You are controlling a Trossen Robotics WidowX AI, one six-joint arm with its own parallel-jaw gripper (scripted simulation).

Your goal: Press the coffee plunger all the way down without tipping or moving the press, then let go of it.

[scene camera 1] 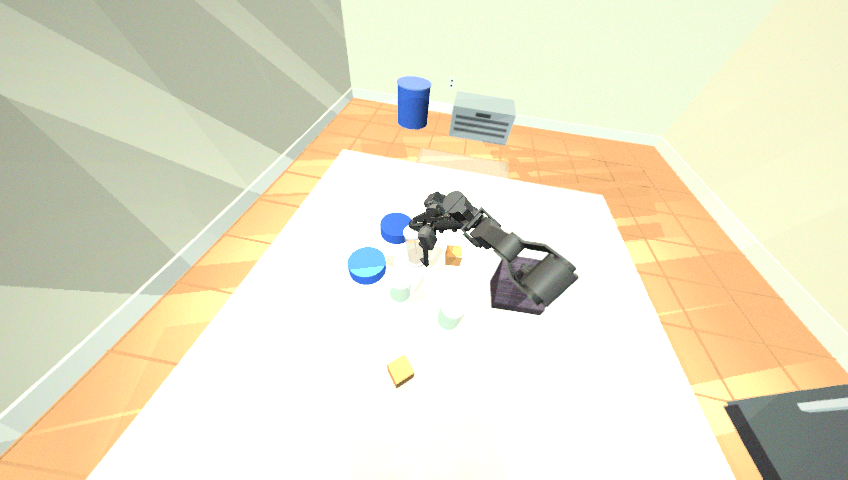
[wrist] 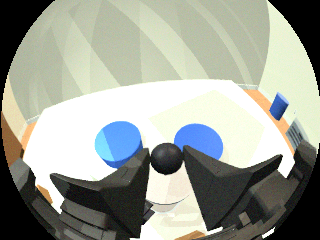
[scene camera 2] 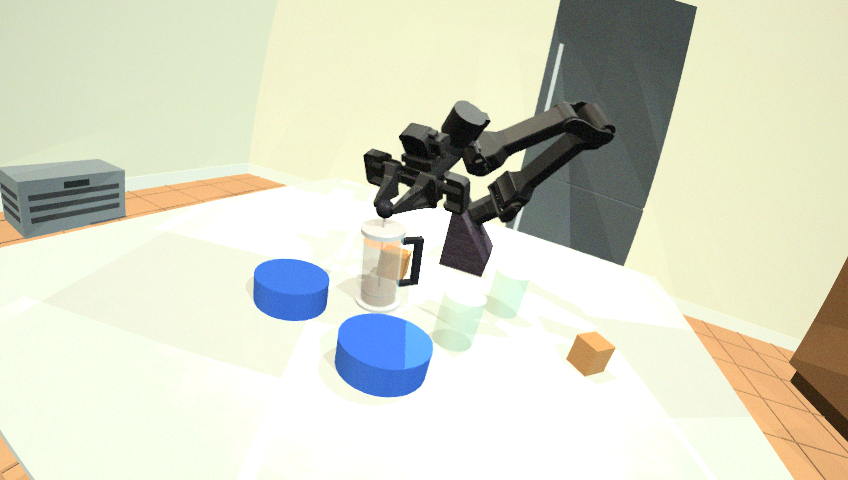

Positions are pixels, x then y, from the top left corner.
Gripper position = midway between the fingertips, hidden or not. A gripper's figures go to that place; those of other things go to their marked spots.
Labels:
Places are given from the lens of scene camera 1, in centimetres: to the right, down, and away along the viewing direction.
my gripper (scene camera 1: 411,222): -4, -5, 78
coffee press (scene camera 1: 416,256): -2, 5, 84

